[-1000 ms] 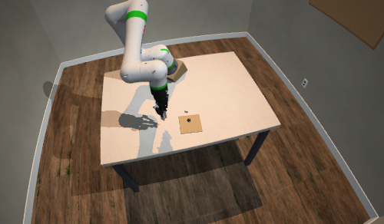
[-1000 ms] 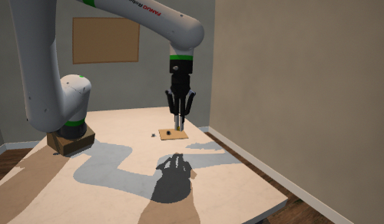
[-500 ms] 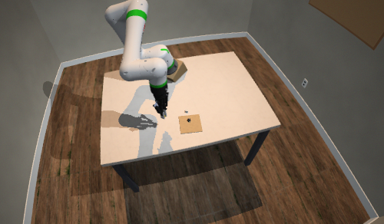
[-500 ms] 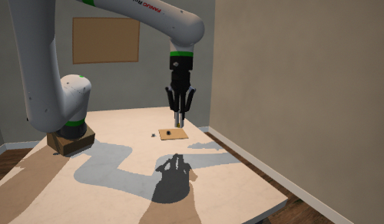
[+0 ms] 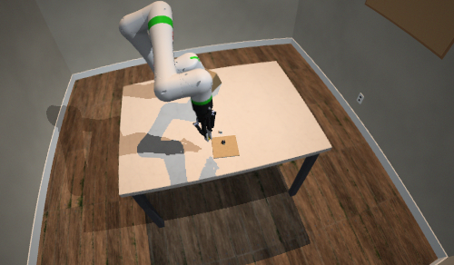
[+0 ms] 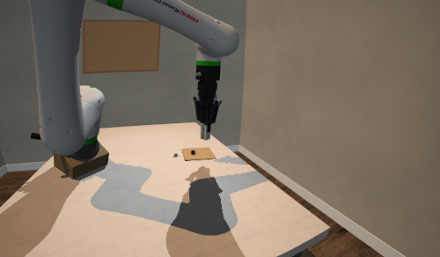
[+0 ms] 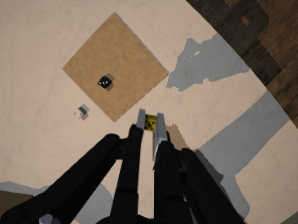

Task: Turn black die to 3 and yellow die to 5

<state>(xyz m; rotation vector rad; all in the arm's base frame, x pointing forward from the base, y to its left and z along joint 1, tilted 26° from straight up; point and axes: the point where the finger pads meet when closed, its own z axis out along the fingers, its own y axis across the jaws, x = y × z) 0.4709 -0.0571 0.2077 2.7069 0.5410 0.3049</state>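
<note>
Now: hand 10 mm short of the tan mat, 90 mm to the right of it and 130 mm above it. Round my hand: white die 90 mm behind, 110 mm to the left, 130 mm below; yellow die 30 mm below; black die 10 mm behind, 90 mm to the left, 120 mm below.
</note>
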